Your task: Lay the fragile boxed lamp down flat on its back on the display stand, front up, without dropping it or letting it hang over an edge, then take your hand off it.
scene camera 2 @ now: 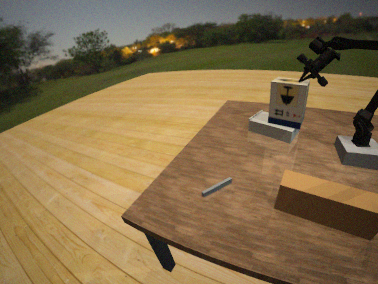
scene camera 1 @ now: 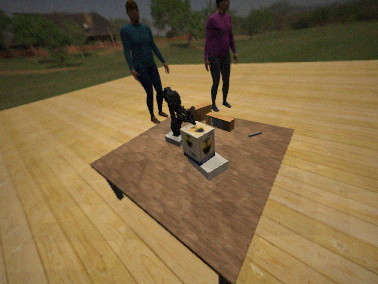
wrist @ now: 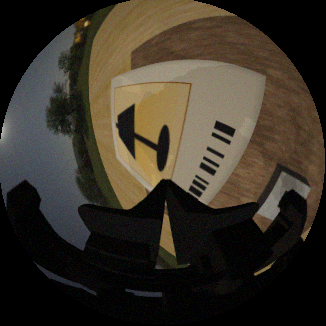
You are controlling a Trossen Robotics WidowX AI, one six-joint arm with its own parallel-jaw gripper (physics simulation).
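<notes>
The boxed lamp, a white carton with lamp pictures and a dark blue lower band, stands upright on the display stand. The stand is a low pale block. The box is at the end of the stand nearer the arm, with bare stand top on its other side. I cannot tell whether its base passes the stand's edge. My gripper is shut and empty. Its tips are at the box's upper edge on the arm side; contact is unclear.
The arm's pale base block is behind the box as seen in scene camera 1. An orange-brown box and a thin grey bar lie on the brown table.
</notes>
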